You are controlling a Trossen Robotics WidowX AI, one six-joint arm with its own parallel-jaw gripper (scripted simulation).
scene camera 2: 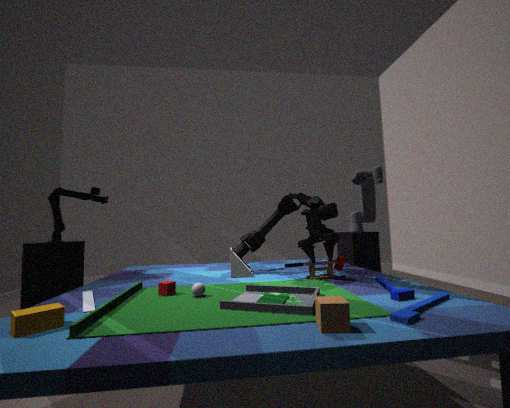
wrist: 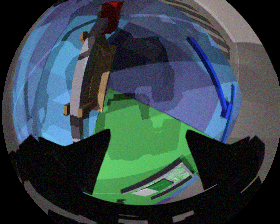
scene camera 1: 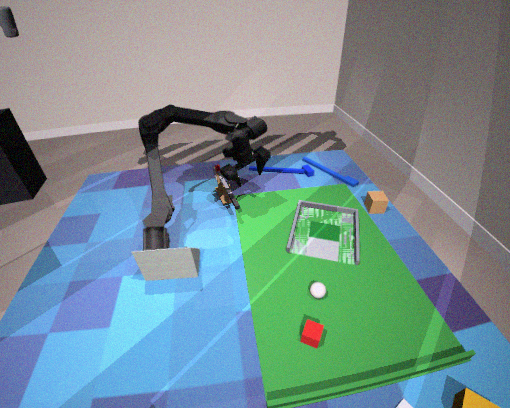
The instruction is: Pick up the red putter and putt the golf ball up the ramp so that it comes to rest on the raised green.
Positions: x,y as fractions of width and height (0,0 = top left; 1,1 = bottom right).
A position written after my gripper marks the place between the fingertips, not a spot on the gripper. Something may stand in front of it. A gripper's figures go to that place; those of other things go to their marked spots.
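My gripper (scene camera 2: 0.63,0.64) is 1.11 m from the lens. I also see a low wall (scene camera 2: 0.16,0.80), which stands 0.75 m from the lens, and a green mat (scene camera 2: 0.29,0.77) at 0.83 m from the lens.
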